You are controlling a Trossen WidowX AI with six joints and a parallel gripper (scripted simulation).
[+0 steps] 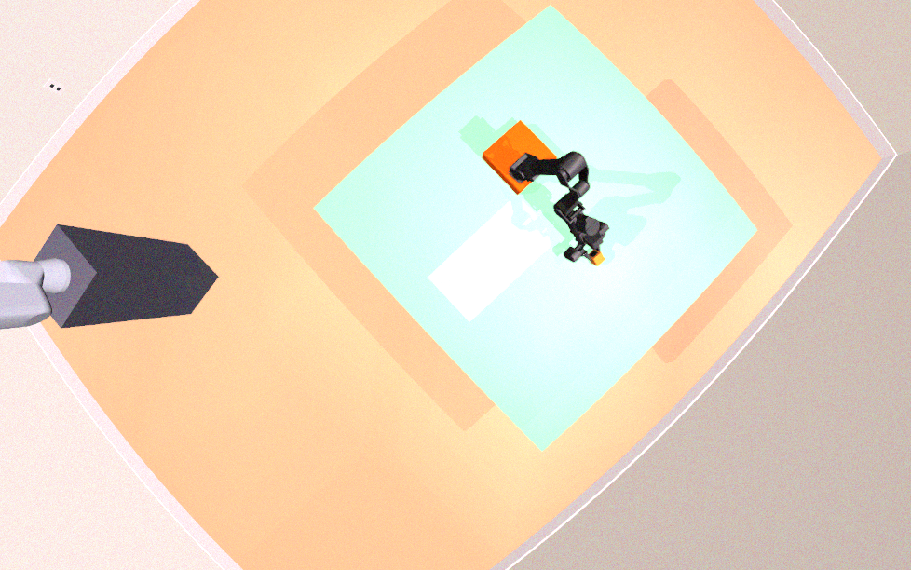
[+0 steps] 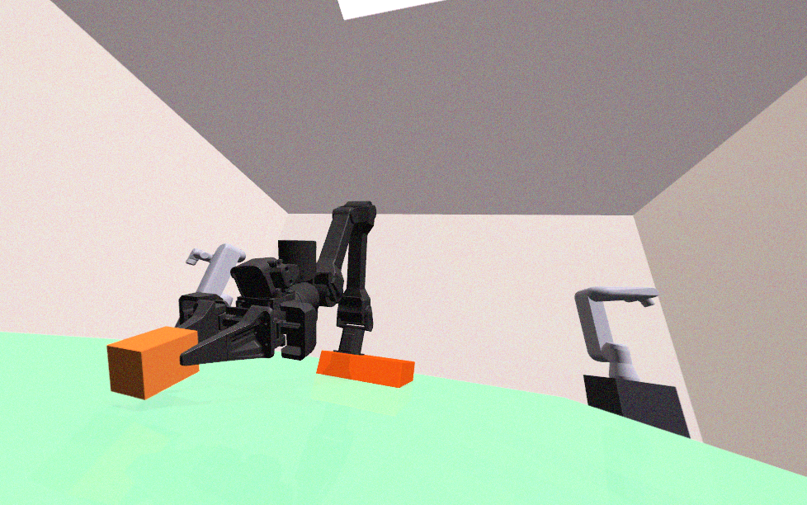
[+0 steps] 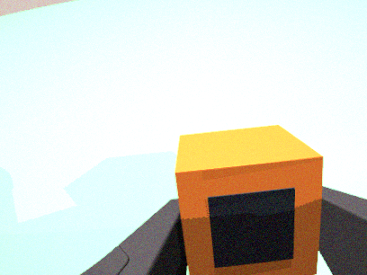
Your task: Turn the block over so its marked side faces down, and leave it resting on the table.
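My gripper tip is right at the orange block.
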